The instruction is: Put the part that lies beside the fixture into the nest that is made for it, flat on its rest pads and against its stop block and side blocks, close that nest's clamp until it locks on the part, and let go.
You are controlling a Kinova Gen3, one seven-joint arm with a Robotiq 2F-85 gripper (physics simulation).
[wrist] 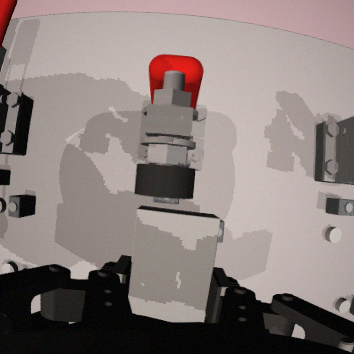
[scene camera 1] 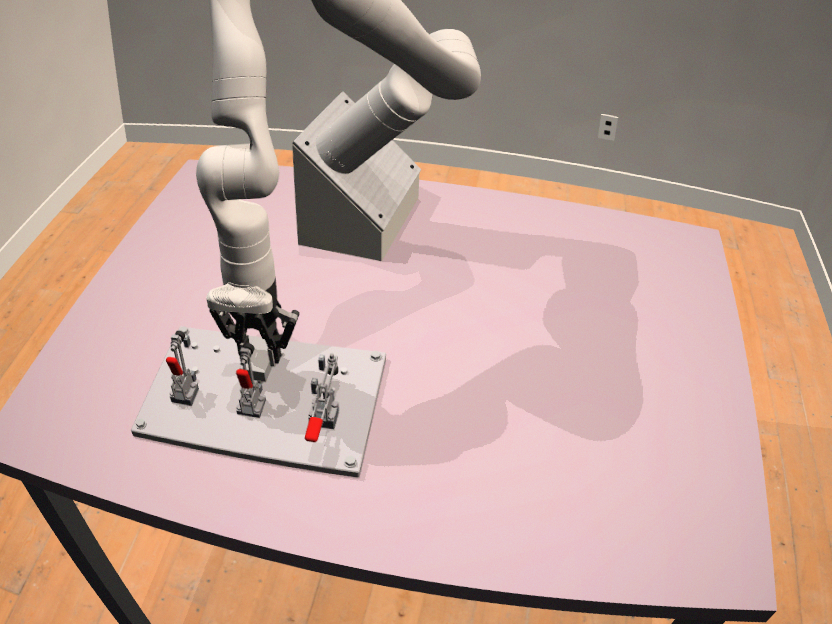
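Where they show: gripper, between the fingertips: (wrist: 169, 278) (scene camera 1: 260, 360); arm's base, origin of its link: (scene camera 1: 336, 152).
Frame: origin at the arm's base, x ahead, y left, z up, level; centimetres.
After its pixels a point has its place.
Note:
The part, a pale grey block (scene camera 1: 260, 370) @(x 42.5, y 0.4, z -12.6 cm) (wrist: 172, 250) @(x 41.1, y -0.8, z -12.6 cm), is behind the middle clamp. My gripper (scene camera 1: 258, 360) @(x 39.1, y -0.9, z -14.1 cm) (wrist: 169, 278) @(x 39.1, y -0.9, z -14.1 cm) is shut on it, with a finger on either side. The middle clamp (scene camera 1: 250, 403) @(x 48.5, y 0.9, z -13.3 cm) (wrist: 167, 120) @(x 45.6, y 0.1, z -5.6 cm) has its red handle (scene camera 1: 244, 378) @(x 48.2, y 0.6, z -8.5 cm) (wrist: 176, 65) @(x 47.8, y 0.2, z -7.4 cm) up and its arm raised; its black tip (wrist: 165, 181) @(x 44.2, y -0.1, z -6.0 cm) shows just beyond the block's far edge. A small blue-grey stop block (wrist: 166, 200) @(x 43.3, y -0.2, z -14.7 cm) shows partly between tip and part. A side block (wrist: 220, 231) @(x 42.0, y -3.3, z -14.5 cm) shows at the part's right edge. The part's underside and rest pads are hidden, so I cannot tell whether it is seated.
The fixture plate (scene camera 1: 221, 433) @(x 53.0, y -2.5, z -15.9 cm) (wrist: 280, 65) @(x 53.0, y -6.1, z -15.9 cm) lies on the pink table (scene camera 1: 504, 497) @(x 53.5, y 37.8, z -17.4 cm). The left clamp (scene camera 1: 183, 389) @(x 49.3, y -9.7, z -12.6 cm) has its red handle up. The right clamp (scene camera 1: 323, 403) @(x 46.9, y 11.6, z -11.7 cm) has its red handle (scene camera 1: 313, 429) @(x 52.3, y 11.6, z -11.3 cm) low toward the front. Blocks and round pins stand on both sides in the wrist view.

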